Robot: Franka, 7 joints.
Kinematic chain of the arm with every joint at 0, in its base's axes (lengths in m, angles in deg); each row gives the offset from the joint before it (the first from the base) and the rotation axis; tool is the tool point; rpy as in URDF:
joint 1: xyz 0 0 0.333 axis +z
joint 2: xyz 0 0 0 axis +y
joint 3: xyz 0 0 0.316 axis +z
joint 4: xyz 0.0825 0 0 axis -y
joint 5: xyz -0.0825 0 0.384 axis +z
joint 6: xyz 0 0 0 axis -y
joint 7: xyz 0.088 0 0 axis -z
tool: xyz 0 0 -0.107 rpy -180 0 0
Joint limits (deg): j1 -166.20..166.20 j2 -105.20..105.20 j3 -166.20..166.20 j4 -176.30..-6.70 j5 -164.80..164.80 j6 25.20..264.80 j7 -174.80..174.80
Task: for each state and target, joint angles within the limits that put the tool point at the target. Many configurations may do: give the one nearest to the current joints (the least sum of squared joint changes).
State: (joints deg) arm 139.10 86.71 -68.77 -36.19 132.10 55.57 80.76
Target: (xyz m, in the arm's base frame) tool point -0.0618 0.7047 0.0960
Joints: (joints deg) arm 115.41 93.84 -72.99 -53.31 126.36 50.54 80.76
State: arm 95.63 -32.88 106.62 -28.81 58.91 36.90 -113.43
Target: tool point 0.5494 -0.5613 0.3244
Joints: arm 141.83 -74.98 124.40 -20.88 70.88 78.22 -113.43
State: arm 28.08 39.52 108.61 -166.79 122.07 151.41 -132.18
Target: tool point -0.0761 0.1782 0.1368
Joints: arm 15.88 23.21 85.41 -174.04 119.37 159.56 -132.18
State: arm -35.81 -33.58 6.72 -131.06 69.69 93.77 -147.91
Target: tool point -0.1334 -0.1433 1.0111
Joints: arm -41.88 -55.27 -26.07 -89.06 75.71 110.05 -147.91
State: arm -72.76 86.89 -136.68 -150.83 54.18 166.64 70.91
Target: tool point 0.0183 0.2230 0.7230
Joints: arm -104.63 66.83 -166.20 -149.50 58.81 175.99 70.91
